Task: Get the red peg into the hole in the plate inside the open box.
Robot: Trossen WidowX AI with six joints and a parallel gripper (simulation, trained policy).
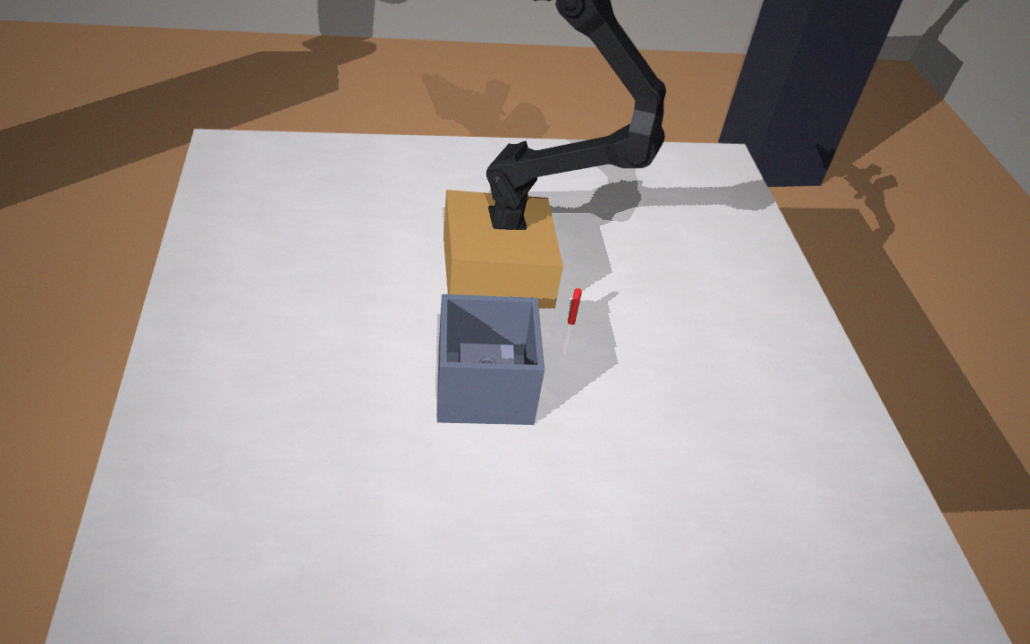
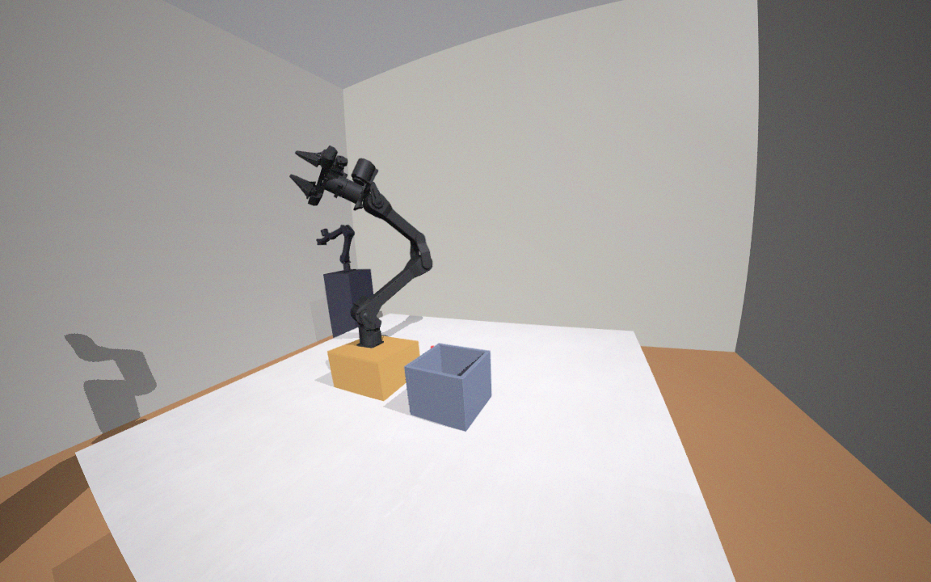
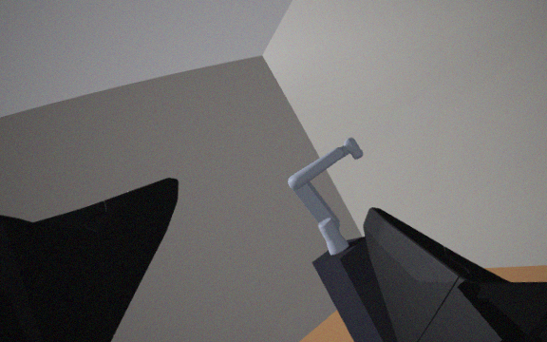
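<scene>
My gripper tip is now 290 mm short of the red peg, 210 mm to the right of it and 630 mm above it. From my gripper tip the other things lie so: plate: 430 mm ahead, 20 mm to the left, 630 mm below.
</scene>
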